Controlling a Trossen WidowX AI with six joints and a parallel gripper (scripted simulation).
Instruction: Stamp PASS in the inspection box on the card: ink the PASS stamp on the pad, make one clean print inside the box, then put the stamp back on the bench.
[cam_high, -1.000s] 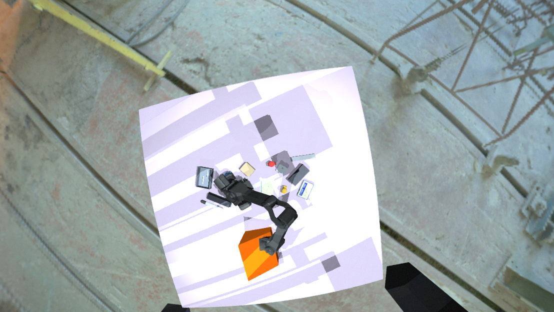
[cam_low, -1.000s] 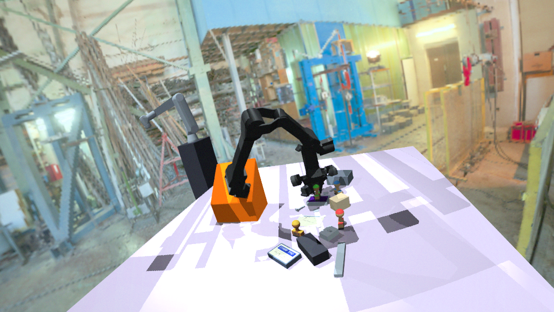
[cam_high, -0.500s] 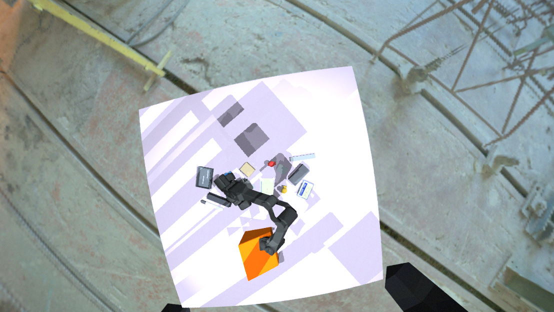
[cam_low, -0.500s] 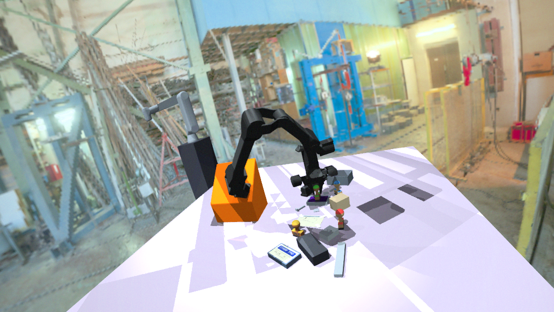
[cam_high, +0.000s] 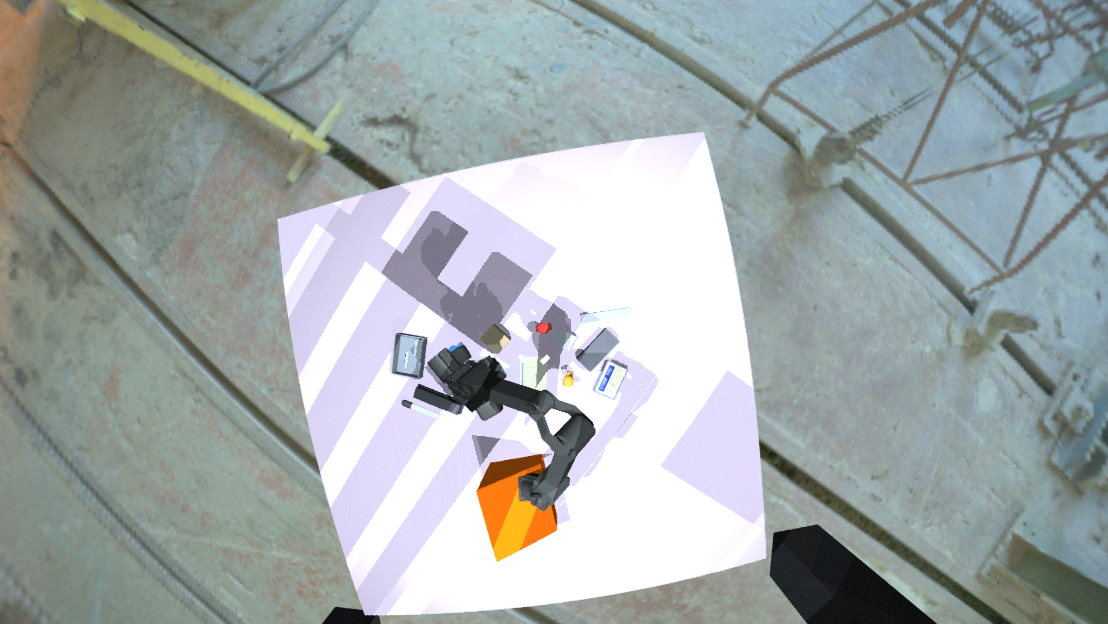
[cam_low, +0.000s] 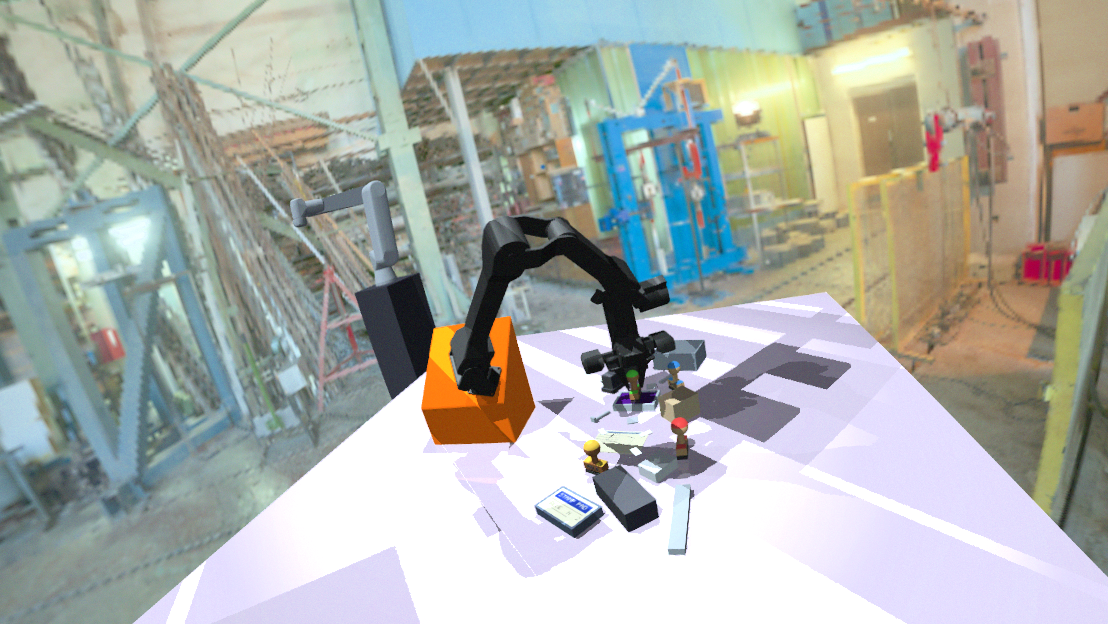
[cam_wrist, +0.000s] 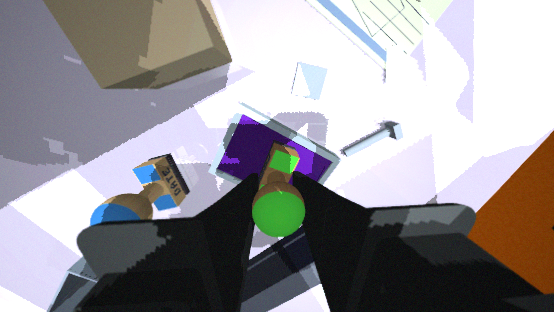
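Now: the green-knobbed stamp right at my gripper tip. Round my gripper tip: purple ink pad 3 cm below; tan block 10 cm ahead, 5 cm to the right, 1 cm below; blue-knobbed stamp 8 cm ahead, 6 cm to the left, 2 cm below.
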